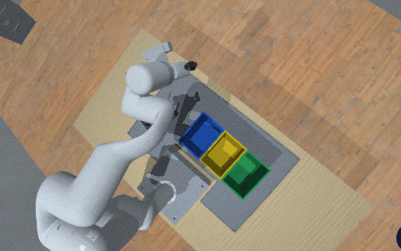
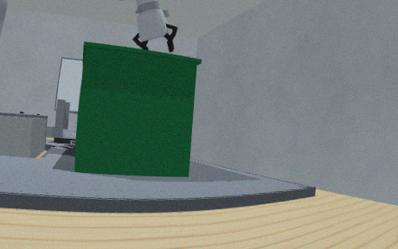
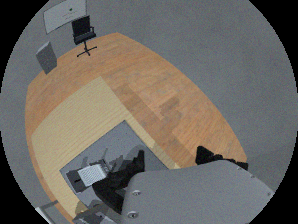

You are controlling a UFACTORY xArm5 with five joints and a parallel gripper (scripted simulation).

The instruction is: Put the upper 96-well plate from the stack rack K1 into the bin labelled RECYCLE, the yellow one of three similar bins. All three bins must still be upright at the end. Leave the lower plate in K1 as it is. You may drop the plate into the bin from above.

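The 96-well plate lies 310 mm below my hand, 240 mm behind it and 120 mm to the left of it. From my hand the other things lie so: yellow bin 280 mm to the right, 250 mm below, 230 mm behind; then green bin 410 mm to the right, 260 mm behind, 250 mm below; then blue bin 250 mm below, 200 mm behind, 160 mm to the right.
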